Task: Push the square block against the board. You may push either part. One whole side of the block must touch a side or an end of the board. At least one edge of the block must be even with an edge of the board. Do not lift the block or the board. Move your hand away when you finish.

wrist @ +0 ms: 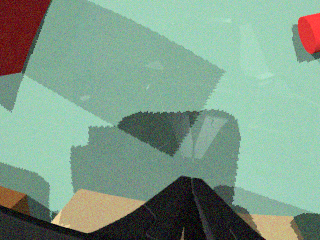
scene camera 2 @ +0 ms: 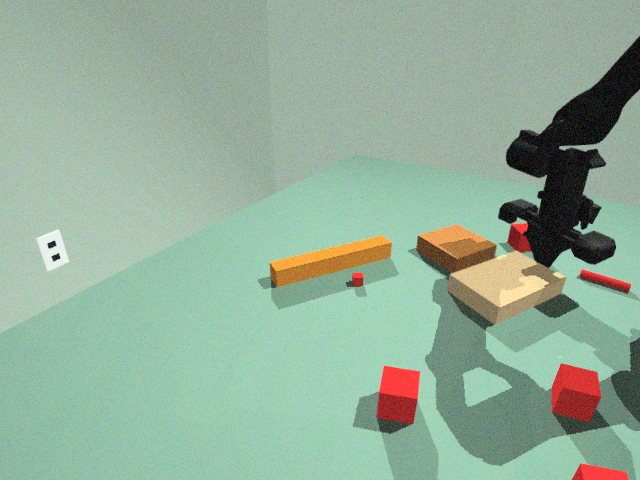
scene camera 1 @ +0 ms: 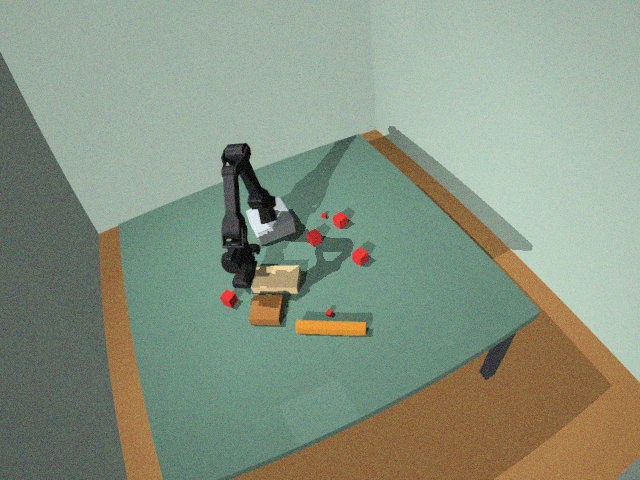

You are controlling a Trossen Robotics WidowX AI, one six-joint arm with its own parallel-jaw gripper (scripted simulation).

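In the wrist view the orange board is out of frame. Scene camera 1 and scene camera 2 do show the board, and on it (scene camera 1: 347,328) and (scene camera 2: 302,256) are the same spot.
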